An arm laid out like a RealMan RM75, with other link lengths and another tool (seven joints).
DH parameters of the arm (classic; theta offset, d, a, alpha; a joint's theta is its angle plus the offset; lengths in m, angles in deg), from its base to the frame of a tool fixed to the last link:
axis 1: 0 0.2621 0 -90
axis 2: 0 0 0 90
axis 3: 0 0.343 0 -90
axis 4: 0 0 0 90
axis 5: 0 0.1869 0 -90
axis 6: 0 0 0 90
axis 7: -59.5 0.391 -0.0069 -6
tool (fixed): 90 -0.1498 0 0
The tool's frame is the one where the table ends.
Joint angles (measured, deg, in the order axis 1, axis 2, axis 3, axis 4, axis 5, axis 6, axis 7), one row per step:
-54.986, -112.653, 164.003, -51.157, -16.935, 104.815, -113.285
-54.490, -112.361, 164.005, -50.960, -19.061, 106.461, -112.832
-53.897, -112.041, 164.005, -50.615, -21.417, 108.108, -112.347
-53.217, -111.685, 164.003, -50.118, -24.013, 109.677, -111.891
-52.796, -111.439, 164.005, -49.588, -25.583, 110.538, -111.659
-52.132, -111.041, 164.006, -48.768, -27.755, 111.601, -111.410
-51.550, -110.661, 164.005, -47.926, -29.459, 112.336, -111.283
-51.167, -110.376, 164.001, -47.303, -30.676, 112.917, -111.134
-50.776, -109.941, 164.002, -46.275, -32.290, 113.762, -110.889
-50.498, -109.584, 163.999, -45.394, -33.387, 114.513, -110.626
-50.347, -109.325, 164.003, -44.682, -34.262, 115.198, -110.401
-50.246, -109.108, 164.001, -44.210, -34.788, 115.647, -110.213
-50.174, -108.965, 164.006, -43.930, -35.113, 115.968, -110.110
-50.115, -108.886, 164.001, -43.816, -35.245, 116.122, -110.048
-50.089, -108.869, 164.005, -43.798, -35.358, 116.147, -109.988
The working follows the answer.
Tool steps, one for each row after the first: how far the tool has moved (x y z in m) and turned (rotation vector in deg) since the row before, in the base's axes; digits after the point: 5 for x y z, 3 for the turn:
0.00615, -0.00220, 0.00442, 0.448, -1.727, -1.722
0.00613, -0.00252, 0.00495, 0.572, -1.877, -1.834
0.00598, -0.00256, 0.00572, 0.755, -2.023, -1.867
0.00366, -0.00164, 0.00328, 0.391, -1.316, -1.108
0.00400, -0.00228, 0.00515, 0.622, -1.807, -1.351
0.00258, -0.00188, 0.00434, 0.470, -1.491, -0.940
0.00217, -0.00145, 0.00325, 0.339, -1.057, -0.790
0.00419, -0.00190, 0.00436, 0.347, -1.492, -1.303
0.00331, -0.00206, 0.00305, 0.113, -1.109, -1.109
0.00341, -0.00183, 0.00223, 0.026, -0.921, -1.030
0.00196, -0.00116, 0.00178, 0.047, -0.534, -0.682
0.00117, -0.00089, 0.00119, 0.008, -0.331, -0.433
0.00024, -0.00049, 0.00067, 0.021, -0.124, -0.175
0.00011, 0.00000, 0.00037, 0.099, -0.043, -0.084

Tool pose at each row, in the base's axes (x y z in m, rotation vector in deg; rounded; the steps above come from the unrounded poses):
-0.25608, 0.47632, 0.00256, -144.513, -36.648, -37.770
-0.24993, 0.47412, 0.00698, -144.592, -34.926, -40.695
-0.24379, 0.47160, 0.01193, -144.515, -33.033, -43.867
-0.23782, 0.46904, 0.01765, -144.176, -31.032, -47.246
-0.23416, 0.46740, 0.02092, -143.955, -29.902, -49.390
-0.23016, 0.46511, 0.02607, -143.447, -28.498, -52.265
-0.22758, 0.46324, 0.03041, -142.946, -27.565, -54.559
-0.22540, 0.46179, 0.03366, -142.623, -26.747, -56.228
-0.22121, 0.45989, 0.03802, -142.339, -25.436, -58.649
-0.21790, 0.45783, 0.04107, -142.294, -24.375, -60.504
-0.21449, 0.45600, 0.04330, -142.348, -23.397, -62.088
-0.21253, 0.45484, 0.04508, -142.381, -22.705, -63.038
-0.21136, 0.45394, 0.04628, -142.422, -22.275, -63.632
-0.21112, 0.45345, 0.04694, -142.427, -22.087, -63.858
-0.21101, 0.45345, 0.04731, -142.360, -21.934, -63.939

